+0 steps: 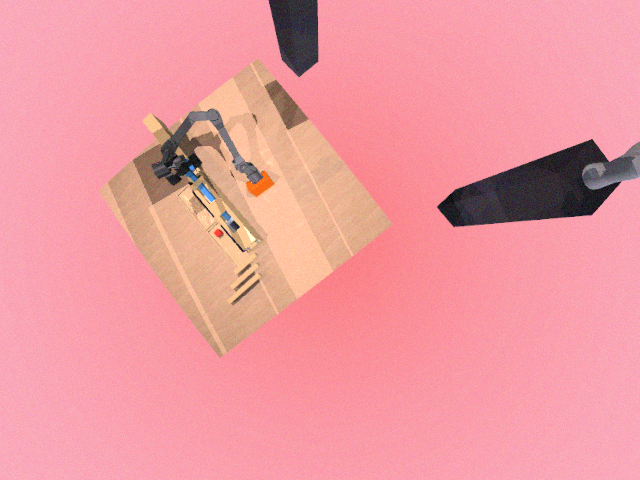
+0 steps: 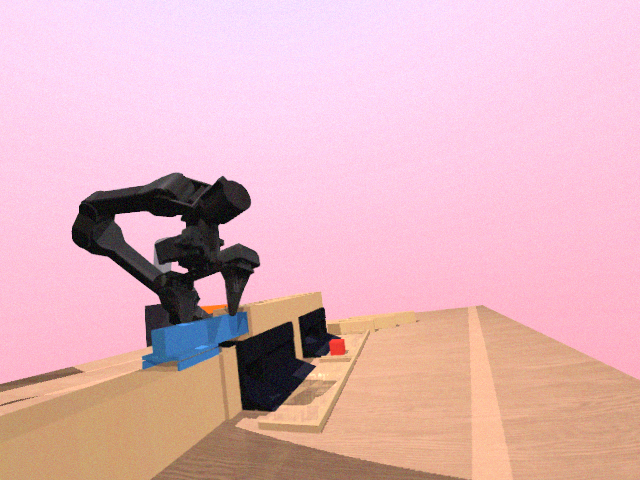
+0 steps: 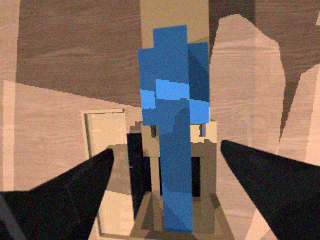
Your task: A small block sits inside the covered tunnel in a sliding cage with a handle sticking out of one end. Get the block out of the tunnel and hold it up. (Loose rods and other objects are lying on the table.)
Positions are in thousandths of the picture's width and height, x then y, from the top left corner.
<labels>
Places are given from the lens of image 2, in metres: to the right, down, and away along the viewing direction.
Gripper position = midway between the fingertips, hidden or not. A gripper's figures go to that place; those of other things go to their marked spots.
gripper (image 2: 327,672): -0.17, 0.13, 0.39
blue sliding handle (image 2: 274,716): -0.19, 0.14, 0.31
tan covered tunnel (image 2: 230,870): -0.18, 0.18, 0.24
The marked spots on the tan covered tunnel and the blue sliding handle are 0.09 m apart.
</labels>
